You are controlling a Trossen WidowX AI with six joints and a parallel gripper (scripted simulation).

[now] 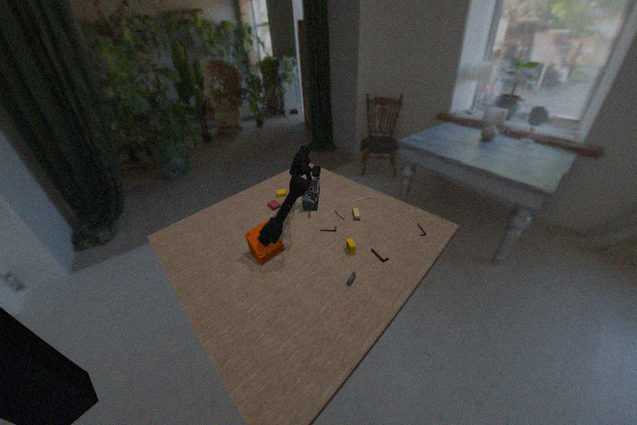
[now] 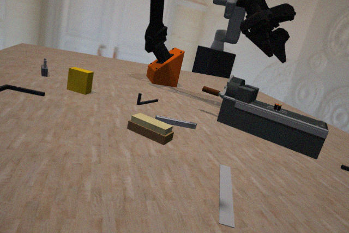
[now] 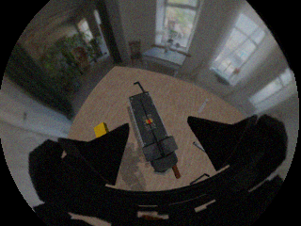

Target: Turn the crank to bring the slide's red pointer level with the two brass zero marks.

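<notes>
The brown crank handle lies 11 cm behind my gripper tip, 10 cm to the right of it and 13 cm below it. From my gripper tip the other things lie so: red pointer (3 cm ahead, 2 cm to the left, 12 cm below); then red block (18 cm behind, 18 cm to the left, 19 cm below); then grey bar (3 cm behind, 24 cm to the right, 19 cm below).
</notes>
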